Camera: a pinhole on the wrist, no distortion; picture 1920 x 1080 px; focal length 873.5 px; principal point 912.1 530.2 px. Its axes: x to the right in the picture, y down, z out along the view. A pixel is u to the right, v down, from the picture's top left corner.
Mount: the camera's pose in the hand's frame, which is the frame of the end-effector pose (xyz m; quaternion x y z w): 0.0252 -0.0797 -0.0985 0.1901 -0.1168 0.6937 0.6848
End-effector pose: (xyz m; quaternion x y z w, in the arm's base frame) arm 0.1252 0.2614 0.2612 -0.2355 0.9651 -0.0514 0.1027
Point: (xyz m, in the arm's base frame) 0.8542 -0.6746 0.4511
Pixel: outside the picture
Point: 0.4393 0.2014 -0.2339
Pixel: 1268 900
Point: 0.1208 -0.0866 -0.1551
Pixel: 1027 289
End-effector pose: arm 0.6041 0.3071 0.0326 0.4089 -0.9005 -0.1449 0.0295
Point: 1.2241 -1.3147 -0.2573
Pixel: outside the picture
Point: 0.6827 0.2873 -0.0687
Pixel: 1223 929
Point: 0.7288 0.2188 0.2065
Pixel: behind the camera
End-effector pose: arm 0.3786 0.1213 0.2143 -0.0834 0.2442 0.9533 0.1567
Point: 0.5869 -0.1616 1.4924
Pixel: outside the picture
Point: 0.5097 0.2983 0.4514
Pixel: 1316 1048
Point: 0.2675 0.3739 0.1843
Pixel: 887 81
